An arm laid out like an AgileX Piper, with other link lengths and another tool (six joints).
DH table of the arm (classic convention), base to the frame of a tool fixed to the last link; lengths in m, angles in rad. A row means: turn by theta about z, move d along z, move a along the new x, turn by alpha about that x. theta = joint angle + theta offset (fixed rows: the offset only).
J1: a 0  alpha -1.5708  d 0.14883  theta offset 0
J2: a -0.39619  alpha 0  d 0  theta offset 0.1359
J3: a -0.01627  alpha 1.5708  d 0  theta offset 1.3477
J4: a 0  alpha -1.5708  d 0.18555  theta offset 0
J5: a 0  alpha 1.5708  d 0  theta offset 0
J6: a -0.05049  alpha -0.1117  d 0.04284  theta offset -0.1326
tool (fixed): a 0  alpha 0  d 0.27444  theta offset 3.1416
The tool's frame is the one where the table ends.
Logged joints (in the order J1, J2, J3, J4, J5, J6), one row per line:
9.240, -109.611, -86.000, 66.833, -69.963, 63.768
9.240, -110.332, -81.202, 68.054, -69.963, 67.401
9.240, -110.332, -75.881, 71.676, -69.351, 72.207
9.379, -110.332, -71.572, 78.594, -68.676, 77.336
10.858, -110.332, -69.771, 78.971, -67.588, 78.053
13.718, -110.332, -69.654, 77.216, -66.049, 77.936
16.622, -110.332, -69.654, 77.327, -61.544, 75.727
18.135, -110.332, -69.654, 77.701, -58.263, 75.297
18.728, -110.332, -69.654, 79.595, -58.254, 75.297
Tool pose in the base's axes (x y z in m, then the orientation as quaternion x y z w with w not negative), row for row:
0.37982, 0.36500, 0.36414, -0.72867, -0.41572, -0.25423, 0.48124
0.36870, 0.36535, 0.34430, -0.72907, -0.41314, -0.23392, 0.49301
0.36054, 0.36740, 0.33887, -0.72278, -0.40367, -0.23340, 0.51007
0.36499, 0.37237, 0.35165, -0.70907, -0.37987, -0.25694, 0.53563
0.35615, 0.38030, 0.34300, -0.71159, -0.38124, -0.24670, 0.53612
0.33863, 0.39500, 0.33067, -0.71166, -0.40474, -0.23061, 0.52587
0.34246, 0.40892, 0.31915, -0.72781, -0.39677, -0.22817, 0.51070
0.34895, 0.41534, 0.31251, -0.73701, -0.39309, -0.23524, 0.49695
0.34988, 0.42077, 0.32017, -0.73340, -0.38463, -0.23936, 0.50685
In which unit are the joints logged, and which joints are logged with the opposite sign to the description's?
The joints are logged in degrees. Opposite sign: J2, J5, J6.
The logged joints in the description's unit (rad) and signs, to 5 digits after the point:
0.16127, 1.91307, -1.50098, 1.16646, 1.22108, -1.11296
0.16127, 1.92566, -1.41724, 1.18777, 1.22108, -1.17637
0.16127, 1.92566, -1.32437, 1.25098, 1.21040, -1.26025
0.16369, 1.92566, -1.24917, 1.37172, 1.19862, -1.34977
0.18951, 1.92566, -1.21773, 1.37830, 1.17963, -1.36228
0.23942, 1.92566, -1.21569, 1.34767, 1.15277, -1.36024
0.29011, 1.92566, -1.21569, 1.34961, 1.07415, -1.32169
0.31652, 1.92566, -1.21569, 1.35614, 1.01688, -1.31418
0.32687, 1.92566, -1.21569, 1.38919, 1.01672, -1.31418

